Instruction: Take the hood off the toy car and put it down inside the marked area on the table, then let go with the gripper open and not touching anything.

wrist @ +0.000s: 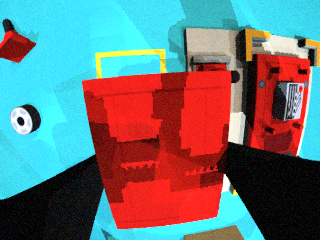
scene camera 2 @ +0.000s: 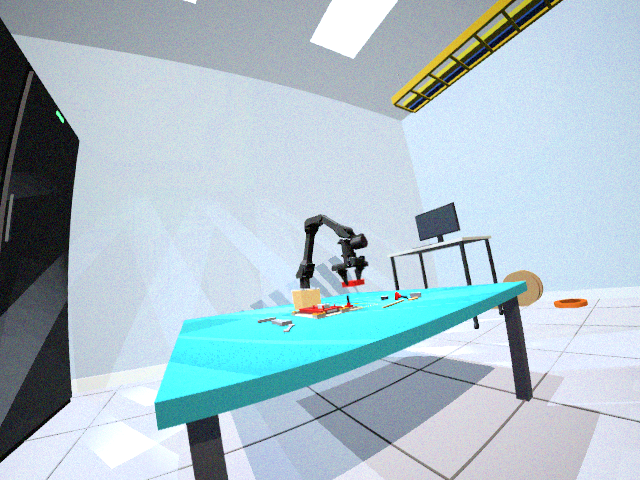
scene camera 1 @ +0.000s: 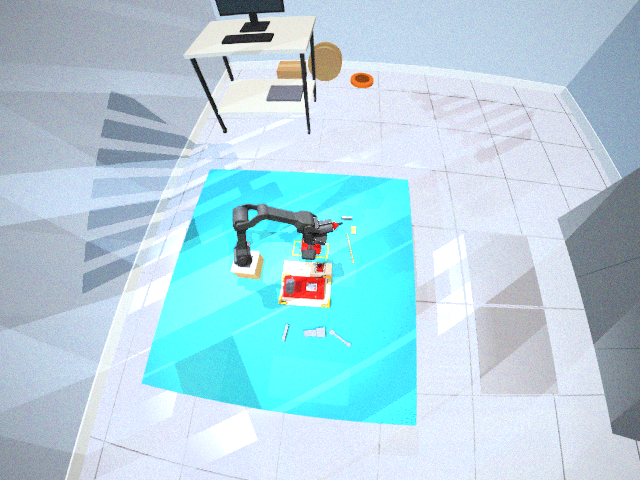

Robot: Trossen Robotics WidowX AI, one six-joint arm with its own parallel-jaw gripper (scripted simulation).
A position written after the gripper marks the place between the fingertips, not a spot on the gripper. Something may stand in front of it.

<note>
The gripper (wrist: 162, 154) holds a hood (wrist: 160, 140).
</note>
